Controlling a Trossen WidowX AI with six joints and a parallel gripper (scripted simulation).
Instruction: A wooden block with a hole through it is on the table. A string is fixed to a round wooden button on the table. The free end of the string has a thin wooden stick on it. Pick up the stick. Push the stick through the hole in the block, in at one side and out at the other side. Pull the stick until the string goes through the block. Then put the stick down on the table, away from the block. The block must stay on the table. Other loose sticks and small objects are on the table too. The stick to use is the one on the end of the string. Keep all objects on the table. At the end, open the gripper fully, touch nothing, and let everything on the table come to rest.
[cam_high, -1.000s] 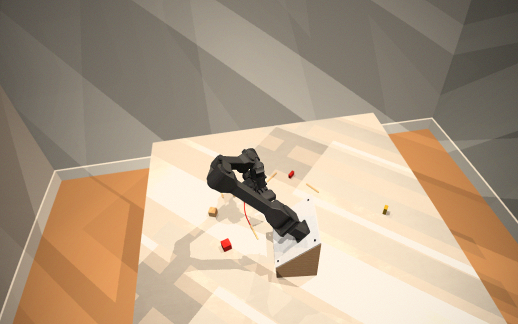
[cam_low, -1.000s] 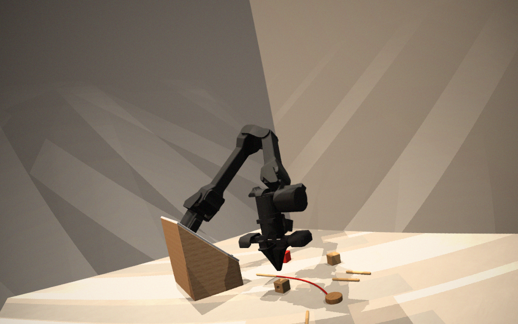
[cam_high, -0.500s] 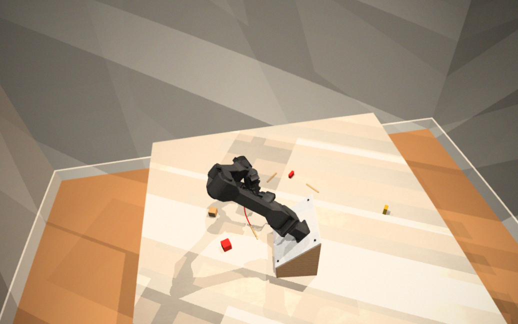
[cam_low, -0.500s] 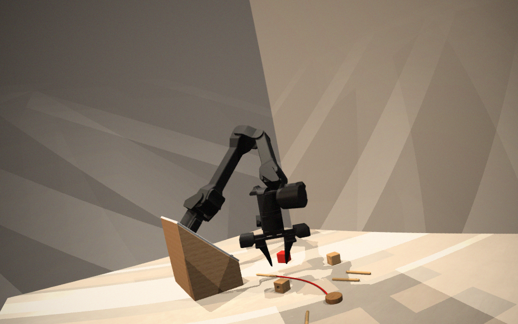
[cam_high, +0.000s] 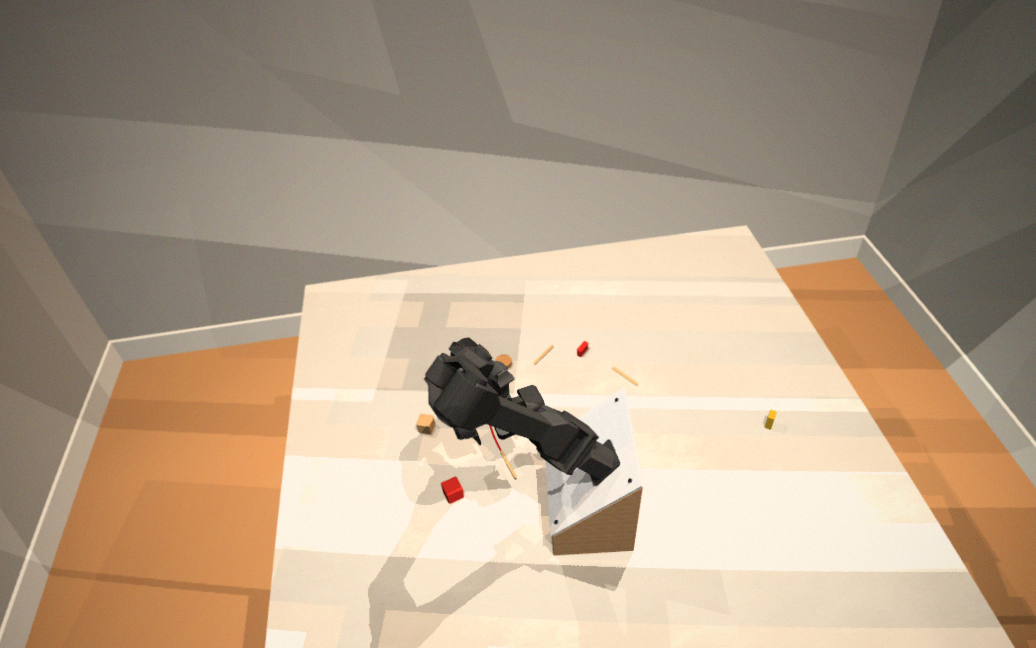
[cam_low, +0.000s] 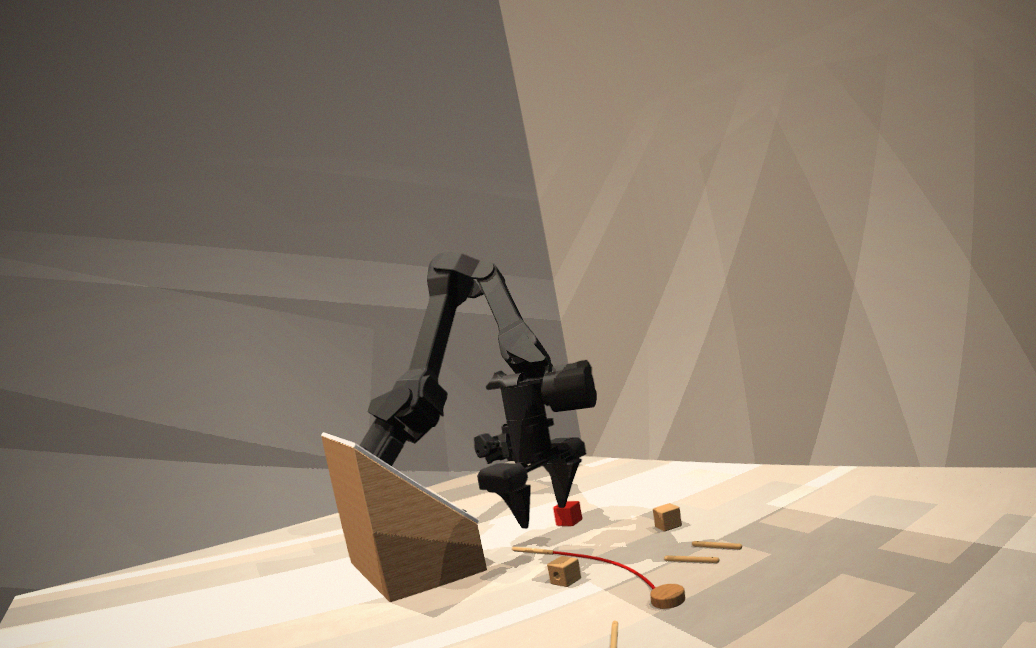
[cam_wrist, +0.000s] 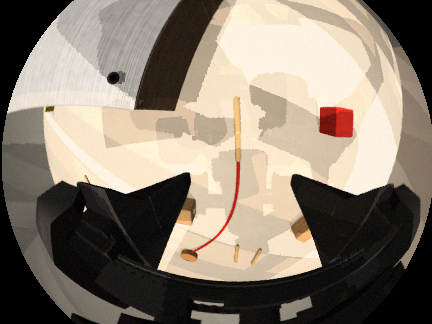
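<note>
Right now my gripper tip is 20 mm past the thin wooden stick and 60 mm above it. The rest, counted from my gripper tip: plain wooden cube 110 mm ahead, 150 mm to the left, 40 mm below; then red cube 80 mm behind, 120 mm to the left, 40 mm below; then round wooden button 260 mm ahead, 50 mm to the right, 50 mm below.
</note>
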